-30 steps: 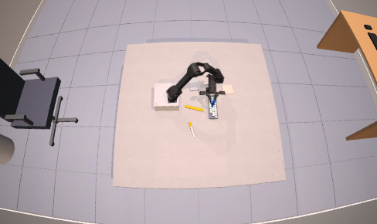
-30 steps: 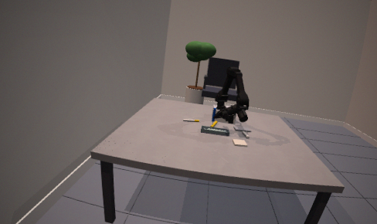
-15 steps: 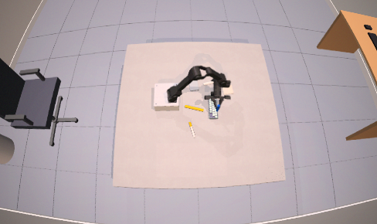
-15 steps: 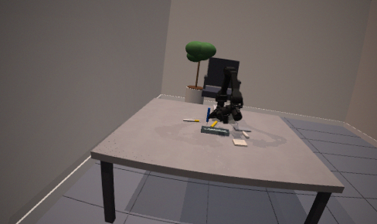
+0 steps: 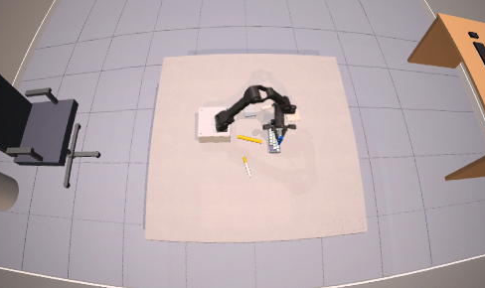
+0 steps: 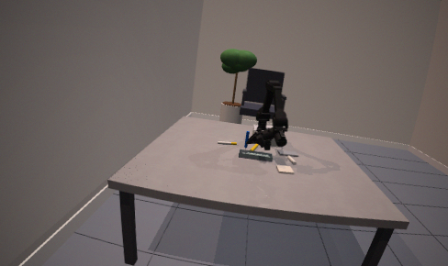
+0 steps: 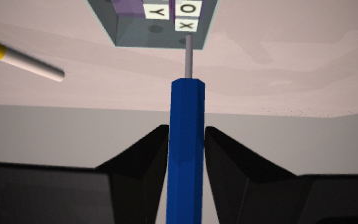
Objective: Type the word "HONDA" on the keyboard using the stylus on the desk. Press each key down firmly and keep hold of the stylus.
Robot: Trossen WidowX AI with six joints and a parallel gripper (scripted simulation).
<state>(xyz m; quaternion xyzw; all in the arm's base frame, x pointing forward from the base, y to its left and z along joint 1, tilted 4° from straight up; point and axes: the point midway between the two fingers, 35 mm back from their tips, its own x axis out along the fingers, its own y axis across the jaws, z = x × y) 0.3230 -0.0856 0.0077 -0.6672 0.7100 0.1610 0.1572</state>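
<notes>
My gripper tip is now 1 cm above the blue stylus. The rest, counted from my gripper tip: yellow-and-white pen: 19 cm behind, 9 cm to the right, 8 cm below; grey stylus tip: 5 cm below; yellow bar: 16 cm behind, 8 cm below, 7 cm to the left.
</notes>
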